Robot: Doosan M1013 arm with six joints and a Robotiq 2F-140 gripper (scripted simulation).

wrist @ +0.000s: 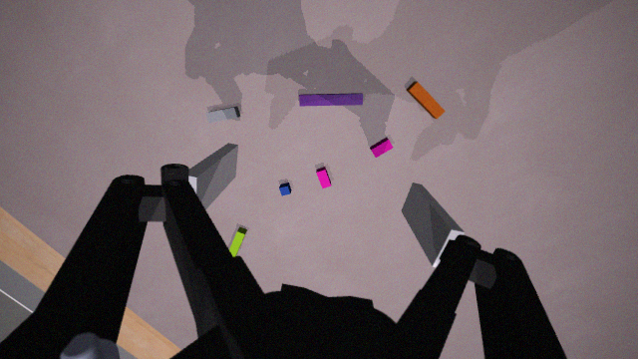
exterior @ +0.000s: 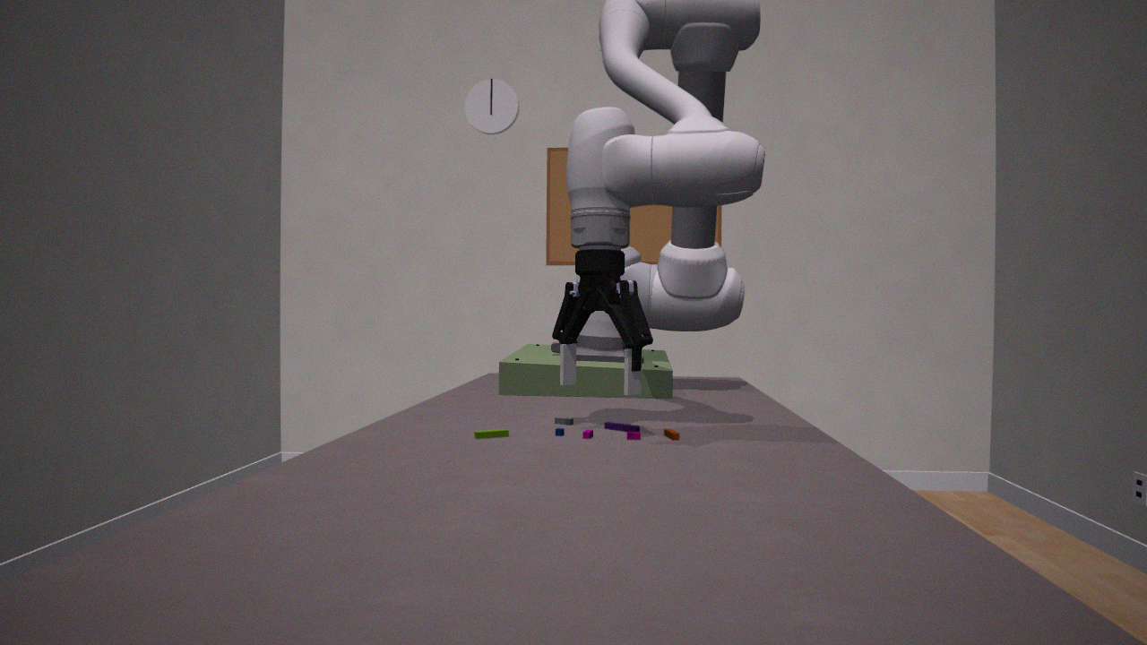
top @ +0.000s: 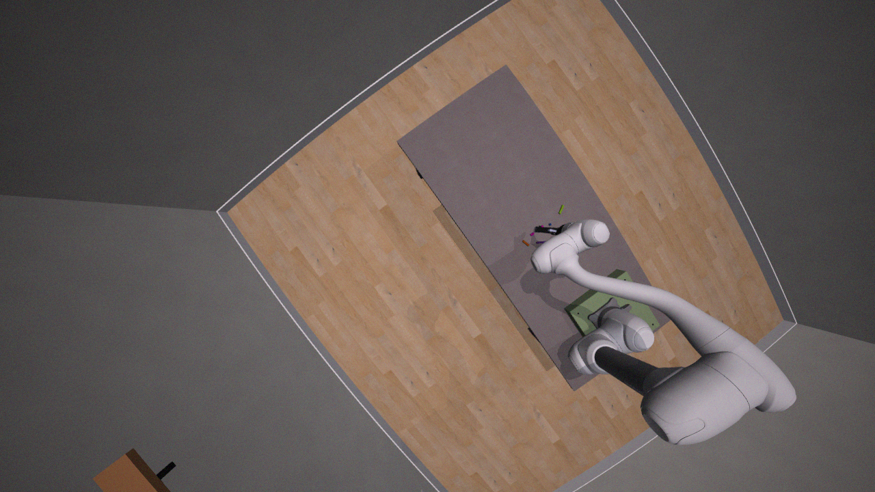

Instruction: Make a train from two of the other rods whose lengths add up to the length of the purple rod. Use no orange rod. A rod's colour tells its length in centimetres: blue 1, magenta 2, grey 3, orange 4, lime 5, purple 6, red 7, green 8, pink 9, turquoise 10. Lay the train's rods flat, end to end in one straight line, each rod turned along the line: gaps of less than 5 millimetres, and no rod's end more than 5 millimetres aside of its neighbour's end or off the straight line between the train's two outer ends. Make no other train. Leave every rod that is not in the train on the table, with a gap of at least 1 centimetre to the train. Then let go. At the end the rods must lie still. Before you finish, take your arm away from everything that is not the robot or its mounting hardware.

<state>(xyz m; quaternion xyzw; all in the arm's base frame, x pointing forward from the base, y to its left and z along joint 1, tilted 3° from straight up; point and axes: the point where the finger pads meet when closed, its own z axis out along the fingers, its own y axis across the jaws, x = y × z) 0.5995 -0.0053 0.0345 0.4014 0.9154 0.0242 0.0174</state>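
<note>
Now: hand 7 cm above the blue rod, 6 cm to the left of it and 1 cm short of it. Also, from my hand: orange rod 11 cm to the left, 7 cm below, 1 cm ahead; purple rod 7 cm below, 4 cm to the left, 4 cm behind; grey rod 9 cm behind, 7 cm below, 6 cm to the right.
</note>
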